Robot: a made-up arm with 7 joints.
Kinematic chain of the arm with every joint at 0, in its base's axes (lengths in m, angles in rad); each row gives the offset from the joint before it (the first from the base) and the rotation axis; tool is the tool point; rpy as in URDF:
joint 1: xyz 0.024 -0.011 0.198 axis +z
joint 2: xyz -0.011 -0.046 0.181 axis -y
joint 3: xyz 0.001 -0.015 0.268 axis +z
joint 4: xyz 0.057 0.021 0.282 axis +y
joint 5: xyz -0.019 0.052 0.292 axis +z
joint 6: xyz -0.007 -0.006 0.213 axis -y
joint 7: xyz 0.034 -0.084 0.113 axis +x
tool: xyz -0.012 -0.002 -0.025 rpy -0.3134 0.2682 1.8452
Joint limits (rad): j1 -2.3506..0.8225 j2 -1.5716..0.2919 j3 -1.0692..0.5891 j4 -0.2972..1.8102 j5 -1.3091..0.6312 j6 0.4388..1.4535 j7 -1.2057..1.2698
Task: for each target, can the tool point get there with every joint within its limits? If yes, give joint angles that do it. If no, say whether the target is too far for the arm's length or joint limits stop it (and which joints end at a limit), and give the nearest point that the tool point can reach.
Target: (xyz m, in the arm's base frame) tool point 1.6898 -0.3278 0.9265
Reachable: no: too far | nearest point 1.1242 -0.2202 0.7418 | short by 0.605 m
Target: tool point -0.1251 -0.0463 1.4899
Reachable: yes | joints -1.3397 -0.0067 -0.9172 0.1528 0.3254 1.2244 -0.5441
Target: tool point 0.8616 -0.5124 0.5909
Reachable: yes | joints -0.6094 -0.7561 0.2446 1.2423 -0.2813 0.6959 -0.4795
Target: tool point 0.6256 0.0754 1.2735
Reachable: yes | joints 0.4565 -0.1549 -0.3902 0.9893 -0.7269 1.0445 -0.0398
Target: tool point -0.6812 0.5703 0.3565
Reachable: no: joint limits stop it (at a limit: joint 1, joint 3, joint 4, joint 5, joint 6, joint 7) | nearest point -0.7501 0.1226 0.2683 | short by 0.461 m
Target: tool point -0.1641 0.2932 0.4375
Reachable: no: joint limits stop it (at a limit: joint 1, joint 2, joint 3, joint 4, joint 5, joint 6) | nearest point -0.5279 0.3291 0.8296 | short by 0.536 m
